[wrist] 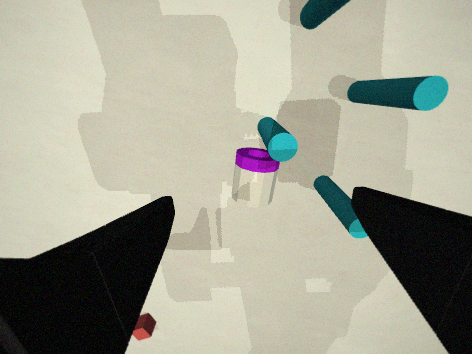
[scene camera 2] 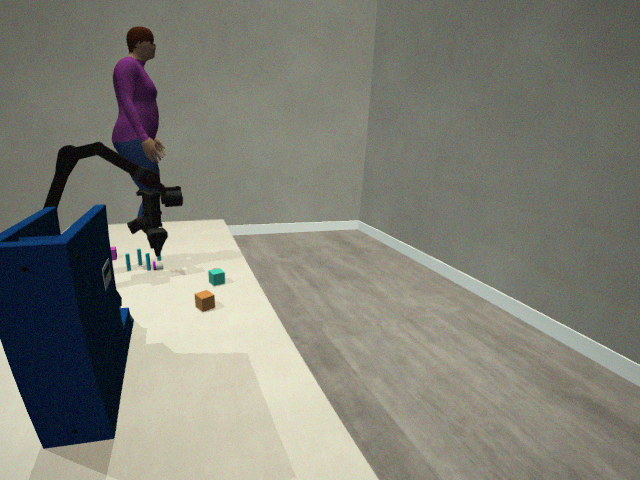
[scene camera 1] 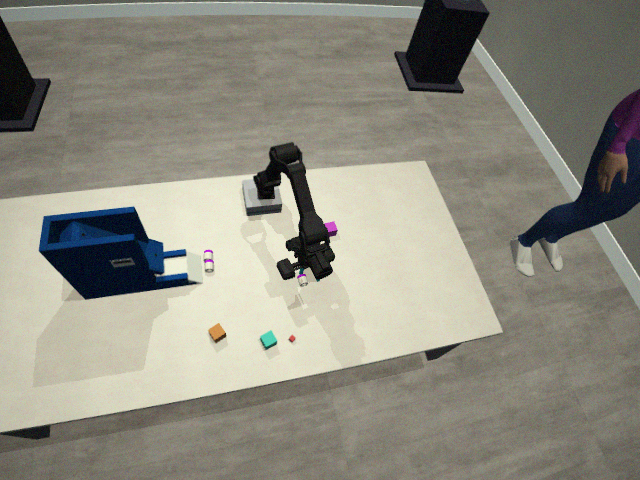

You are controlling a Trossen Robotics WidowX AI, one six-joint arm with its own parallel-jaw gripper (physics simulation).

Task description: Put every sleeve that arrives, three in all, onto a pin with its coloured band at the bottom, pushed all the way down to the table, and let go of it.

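A pale sleeve with a purple band (scene camera 1: 302,280) (scene camera 2: 158,265) (wrist: 256,180) lies on its side, its banded end close against the foot of a teal pin (wrist: 282,146). Other upright teal pins (scene camera 2: 127,261) (wrist: 385,93) stand around; no sleeve shows on those in the wrist view. Two more purple-banded sleeves (scene camera 1: 208,254) (scene camera 1: 208,266) lie end to end at the chute mouth. My gripper (scene camera 1: 303,267) (scene camera 2: 158,253) (wrist: 261,200) is open and empty above the lying sleeve, one finger to each side of it in the wrist view. The right finger partly covers a pin (wrist: 336,201) there.
A blue dispenser (scene camera 1: 103,268) (scene camera 2: 93,330) stands at the left. A magenta cube (scene camera 1: 331,228) (scene camera 2: 113,253) lies near the arm. An orange cube (scene camera 1: 217,332) (scene camera 2: 204,300), a teal cube (scene camera 1: 268,339) (scene camera 2: 216,276) and a small red cube (scene camera 1: 292,338) (wrist: 144,326) lie toward the front. A person (scene camera 2: 135,103) stands beyond the table.
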